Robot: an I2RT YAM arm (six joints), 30 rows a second.
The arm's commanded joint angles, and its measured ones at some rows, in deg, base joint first. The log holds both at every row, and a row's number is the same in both.
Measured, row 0:
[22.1 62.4 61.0 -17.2 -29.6 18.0]
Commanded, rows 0 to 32:
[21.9 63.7 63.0 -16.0 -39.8 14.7]
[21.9 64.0 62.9 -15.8 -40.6 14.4]
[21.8 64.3 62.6 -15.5 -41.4 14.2]
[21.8 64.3 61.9 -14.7 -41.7 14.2]
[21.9 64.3 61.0 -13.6 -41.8 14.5]
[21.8 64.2 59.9 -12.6 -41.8 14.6]
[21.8 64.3 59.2 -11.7 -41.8 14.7]
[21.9 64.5 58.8 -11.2 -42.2 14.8]
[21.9 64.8 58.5 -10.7 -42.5 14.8]
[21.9 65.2 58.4 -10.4 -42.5 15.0]
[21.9 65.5 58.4 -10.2 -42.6 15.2]
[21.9 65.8 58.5 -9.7 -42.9 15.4]
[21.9 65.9 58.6 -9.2 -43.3 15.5]
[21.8 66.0 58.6 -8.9 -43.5 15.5]
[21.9 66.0 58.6 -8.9 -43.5 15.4]
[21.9 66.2 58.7 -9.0 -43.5 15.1]
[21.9 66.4 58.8 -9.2 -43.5 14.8]
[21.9 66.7 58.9 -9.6 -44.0 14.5]
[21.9 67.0 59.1 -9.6 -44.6 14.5]
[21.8 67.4 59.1 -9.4 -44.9 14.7]
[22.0 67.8 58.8 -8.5 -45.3 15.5]
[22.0 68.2 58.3 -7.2 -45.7 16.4]
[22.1 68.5 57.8 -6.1 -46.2 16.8]
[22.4 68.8 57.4 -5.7 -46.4 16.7]
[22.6 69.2 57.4 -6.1 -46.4 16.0]
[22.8 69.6 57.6 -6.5 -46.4 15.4]
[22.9 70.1 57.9 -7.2 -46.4 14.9]
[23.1 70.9 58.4 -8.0 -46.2 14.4]
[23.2 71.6 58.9 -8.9 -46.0 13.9]
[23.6 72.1 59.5 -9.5 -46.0 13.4]
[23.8 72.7 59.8 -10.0 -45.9 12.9]
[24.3 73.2 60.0 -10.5 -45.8 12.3]
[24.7 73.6 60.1 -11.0 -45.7 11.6]
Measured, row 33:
[23.7 72.9 58.4 -9.4 -44.8 14.8]
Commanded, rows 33 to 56:
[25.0 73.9 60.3 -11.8 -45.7 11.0]
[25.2 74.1 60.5 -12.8 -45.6 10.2]
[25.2 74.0 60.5 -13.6 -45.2 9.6]
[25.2 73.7 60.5 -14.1 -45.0 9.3]
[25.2 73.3 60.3 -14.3 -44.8 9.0]
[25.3 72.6 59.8 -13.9 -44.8 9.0]
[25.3 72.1 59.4 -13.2 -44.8 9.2]
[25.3 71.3 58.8 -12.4 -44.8 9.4]
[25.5 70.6 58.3 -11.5 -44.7 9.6]
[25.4 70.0 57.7 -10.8 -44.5 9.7]
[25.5 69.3 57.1 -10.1 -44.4 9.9]
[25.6 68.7 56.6 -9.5 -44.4 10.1]
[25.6 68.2 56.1 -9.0 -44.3 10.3]
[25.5 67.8 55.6 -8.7 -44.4 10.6]
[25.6 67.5 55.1 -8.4 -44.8 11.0]
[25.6 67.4 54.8 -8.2 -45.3 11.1]
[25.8 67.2 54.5 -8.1 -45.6 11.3]
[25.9 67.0 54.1 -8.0 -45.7 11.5]
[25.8 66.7 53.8 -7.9 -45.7 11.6]
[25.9 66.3 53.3 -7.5 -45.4 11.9]
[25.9 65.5 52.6 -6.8 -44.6 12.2]
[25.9 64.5 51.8 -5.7 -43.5 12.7]
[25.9 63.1 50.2 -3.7 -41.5 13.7]
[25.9 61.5 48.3 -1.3 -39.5 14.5]
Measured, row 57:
[25.6 65.9 50.6 -6.9 -42.5 13.3]
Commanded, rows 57 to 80:
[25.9 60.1 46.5 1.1 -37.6 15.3]
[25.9 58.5 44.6 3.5 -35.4 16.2]
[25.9 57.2 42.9 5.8 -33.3 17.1]
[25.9 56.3 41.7 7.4 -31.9 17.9]
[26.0 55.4 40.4 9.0 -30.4 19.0]
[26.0 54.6 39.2 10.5 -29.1 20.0]
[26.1 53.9 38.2 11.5 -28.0 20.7]
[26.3 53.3 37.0 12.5 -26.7 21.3]
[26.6 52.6 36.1 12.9 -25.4 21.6]
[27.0 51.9 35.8 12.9 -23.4 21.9]
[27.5 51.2 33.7 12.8 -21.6 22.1]
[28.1 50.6 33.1 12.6 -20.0 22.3]
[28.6 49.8 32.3 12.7 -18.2 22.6]
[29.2 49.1 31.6 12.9 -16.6 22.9]
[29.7 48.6 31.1 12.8 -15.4 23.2]
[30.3 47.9 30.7 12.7 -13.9 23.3]
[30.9 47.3 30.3 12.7 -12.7 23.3]
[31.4 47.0 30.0 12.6 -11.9 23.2]
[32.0 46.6 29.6 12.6 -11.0 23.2]
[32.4 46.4 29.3 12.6 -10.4 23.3]
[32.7 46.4 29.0 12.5 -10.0 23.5]
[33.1 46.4 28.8 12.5 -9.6 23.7]
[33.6 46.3 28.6 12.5 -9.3 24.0]
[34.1 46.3 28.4 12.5 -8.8 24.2]
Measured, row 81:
[33.1 47.3 28.6 9.3 -12.3 22.7]
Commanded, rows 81 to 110:
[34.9 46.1 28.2 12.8 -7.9 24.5]
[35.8 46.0 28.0 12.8 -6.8 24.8]
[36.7 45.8 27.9 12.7 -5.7 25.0]
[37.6 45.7 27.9 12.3 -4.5 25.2]
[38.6 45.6 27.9 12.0 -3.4 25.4]
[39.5 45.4 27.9 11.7 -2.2 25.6]
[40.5 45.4 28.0 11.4 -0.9 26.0]
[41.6 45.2 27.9 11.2 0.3 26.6]
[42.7 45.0 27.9 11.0 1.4 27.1]
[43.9 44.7 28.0 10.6 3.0 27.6]
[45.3 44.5 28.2 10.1 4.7 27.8]
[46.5 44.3 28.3 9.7 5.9 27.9]
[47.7 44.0 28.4 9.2 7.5 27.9]
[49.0 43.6 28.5 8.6 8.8 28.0]
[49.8 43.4 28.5 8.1 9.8 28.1]
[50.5 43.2 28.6 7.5 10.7 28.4]
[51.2 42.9 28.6 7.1 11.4 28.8]
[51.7 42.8 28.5 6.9 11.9 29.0]
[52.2 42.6 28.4 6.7 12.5 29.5]
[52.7 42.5 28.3 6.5 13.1 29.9]
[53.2 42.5 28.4 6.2 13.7 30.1]
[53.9 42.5 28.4 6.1 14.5 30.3]
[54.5 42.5 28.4 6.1 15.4 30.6]
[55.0 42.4 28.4 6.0 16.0 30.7]
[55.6 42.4 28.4 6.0 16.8 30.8]
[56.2 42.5 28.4 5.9 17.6 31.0]
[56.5 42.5 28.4 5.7 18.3 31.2]
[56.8 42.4 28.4 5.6 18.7 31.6]
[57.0 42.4 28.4 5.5 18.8 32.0]
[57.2 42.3 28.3 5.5 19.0 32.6]
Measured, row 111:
[56.6 43.5 27.7 5.1 15.9 30.1]
